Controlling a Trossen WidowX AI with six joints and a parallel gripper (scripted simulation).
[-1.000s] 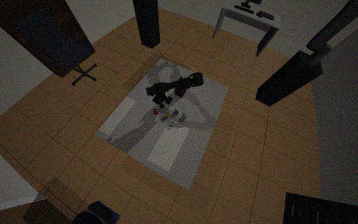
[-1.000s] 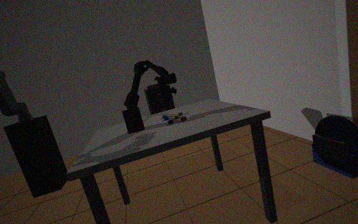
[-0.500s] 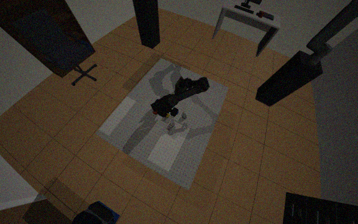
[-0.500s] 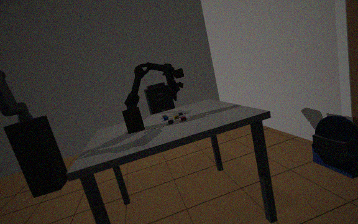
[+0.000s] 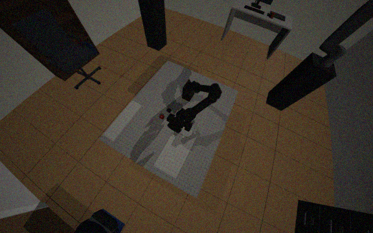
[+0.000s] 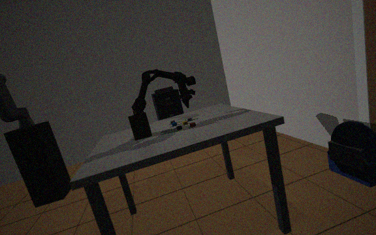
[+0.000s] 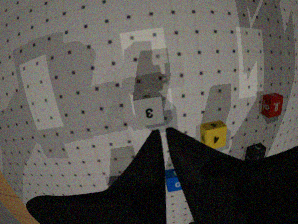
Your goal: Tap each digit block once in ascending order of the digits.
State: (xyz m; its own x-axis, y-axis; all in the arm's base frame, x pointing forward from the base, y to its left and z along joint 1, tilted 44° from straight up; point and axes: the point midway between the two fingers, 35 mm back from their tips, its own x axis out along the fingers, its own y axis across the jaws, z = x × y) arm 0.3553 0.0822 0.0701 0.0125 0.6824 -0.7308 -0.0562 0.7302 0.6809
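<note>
Now: gripper tip 9 cm above the pale block and 1 cm past it. Round my gripper tip: grey block (13 cm behind, 9 cm below, 6 cm to the left); blue block (13 cm behind, 9 cm below, 3 cm to the right); yellow block (9 cm below, 8 cm to the right, 6 cm behind).
</note>
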